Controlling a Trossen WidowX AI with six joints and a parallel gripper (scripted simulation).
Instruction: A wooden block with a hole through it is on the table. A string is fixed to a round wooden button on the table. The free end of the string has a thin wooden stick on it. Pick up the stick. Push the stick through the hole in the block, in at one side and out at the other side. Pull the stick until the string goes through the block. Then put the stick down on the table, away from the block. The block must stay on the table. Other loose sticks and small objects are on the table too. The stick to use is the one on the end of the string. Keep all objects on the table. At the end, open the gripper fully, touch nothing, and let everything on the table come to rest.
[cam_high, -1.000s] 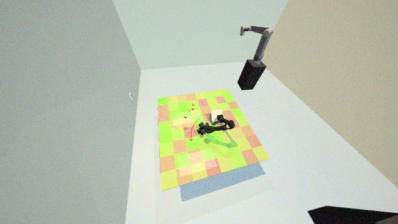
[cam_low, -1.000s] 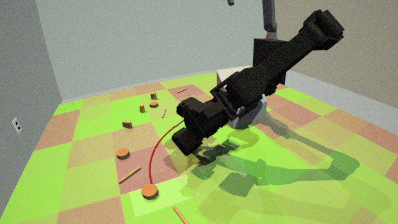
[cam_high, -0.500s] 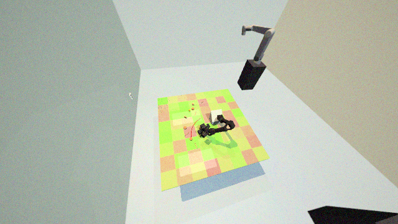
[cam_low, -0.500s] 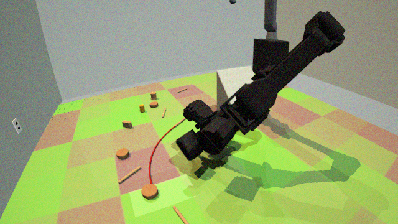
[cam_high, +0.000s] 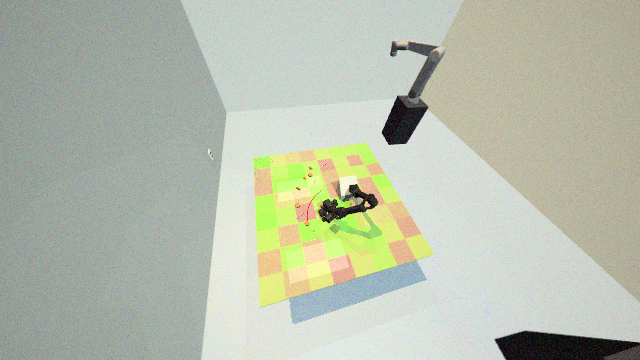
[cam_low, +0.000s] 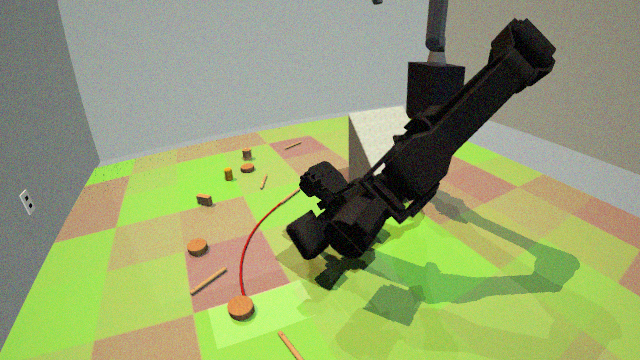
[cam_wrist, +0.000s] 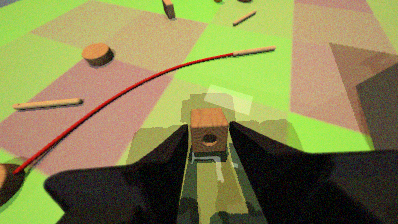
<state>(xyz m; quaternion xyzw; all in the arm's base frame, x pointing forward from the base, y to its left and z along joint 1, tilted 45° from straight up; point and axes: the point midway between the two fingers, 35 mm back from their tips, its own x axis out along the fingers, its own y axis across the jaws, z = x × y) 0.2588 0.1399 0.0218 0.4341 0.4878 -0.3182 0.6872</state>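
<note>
The thin wooden stick lies 16 cm to the right of my gripper tip and 2 cm below it. Also, from my gripper tip: round wooden button (15 cm ahead, 13 cm to the left, 2 cm below); then small block (22 cm to the right, 19 cm ahead, 1 cm below).
</note>
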